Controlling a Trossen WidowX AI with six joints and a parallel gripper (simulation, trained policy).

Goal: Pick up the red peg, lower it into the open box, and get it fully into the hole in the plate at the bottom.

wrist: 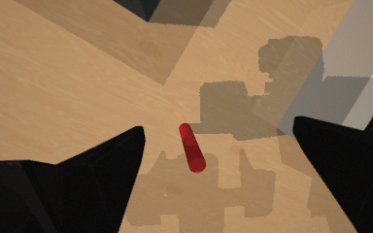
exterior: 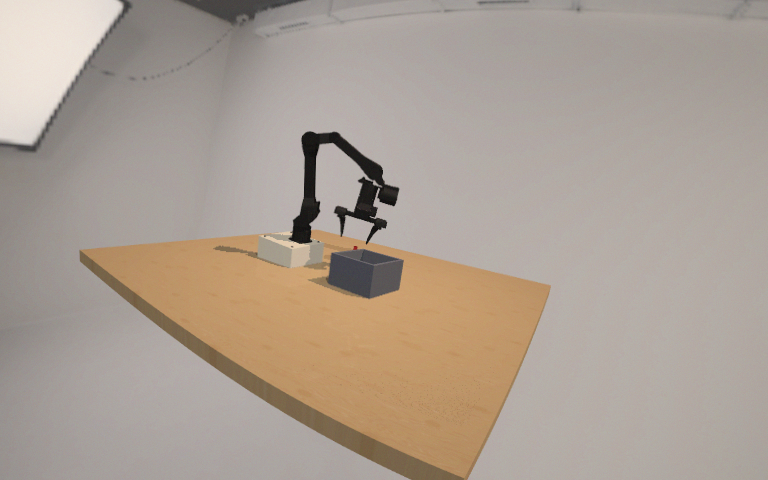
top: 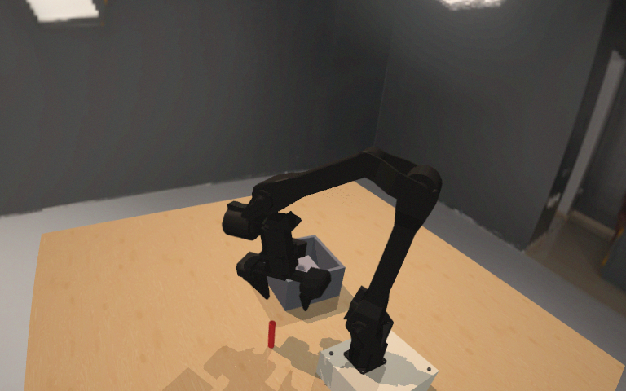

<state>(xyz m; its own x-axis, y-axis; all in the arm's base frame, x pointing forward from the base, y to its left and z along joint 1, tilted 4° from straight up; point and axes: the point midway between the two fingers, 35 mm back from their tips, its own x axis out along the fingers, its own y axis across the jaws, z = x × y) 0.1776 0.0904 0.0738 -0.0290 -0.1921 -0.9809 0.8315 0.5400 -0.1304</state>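
My gripper tip is now 70 mm above the red peg, 40 mm to the right of it and 20 mm past it. The rest, counted from my gripper tip: pale plate (150 mm ahead, 130 mm to the right, 60 mm below); then grey box (150 mm ahead, 130 mm to the right, 80 mm below).
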